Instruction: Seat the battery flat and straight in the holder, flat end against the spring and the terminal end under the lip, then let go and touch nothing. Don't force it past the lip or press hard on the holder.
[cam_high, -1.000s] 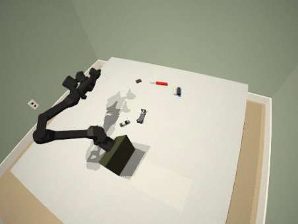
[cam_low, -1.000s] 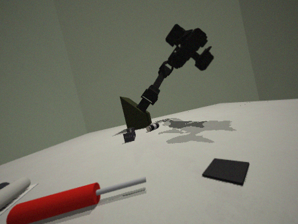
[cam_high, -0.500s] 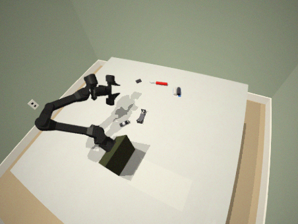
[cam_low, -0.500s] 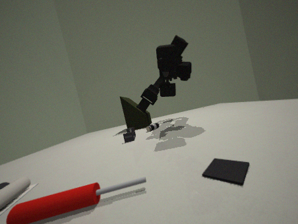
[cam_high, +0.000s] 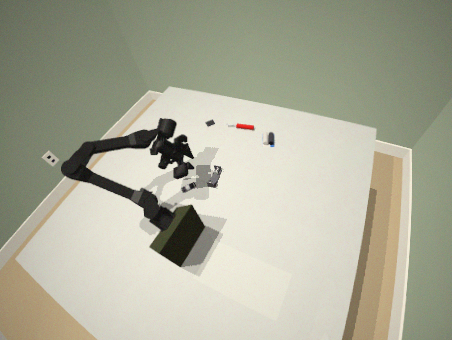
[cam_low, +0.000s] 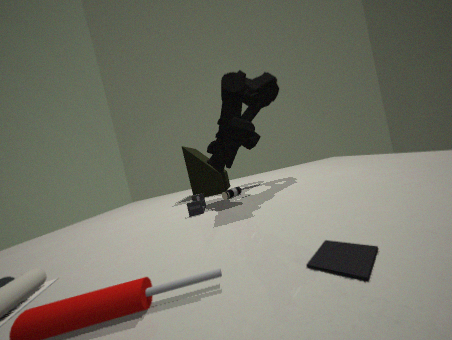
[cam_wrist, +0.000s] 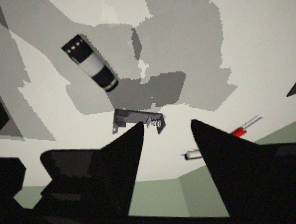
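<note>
My gripper tip is 8 cm past the battery, 1 cm to the right of it and 7 cm above it. The rest, counted from my gripper tip: red-handled screwdriver (34 cm ahead, 8 cm to the right, 7 cm below); then flat black square (33 cm ahead, 8 cm to the left, 8 cm below).
</note>
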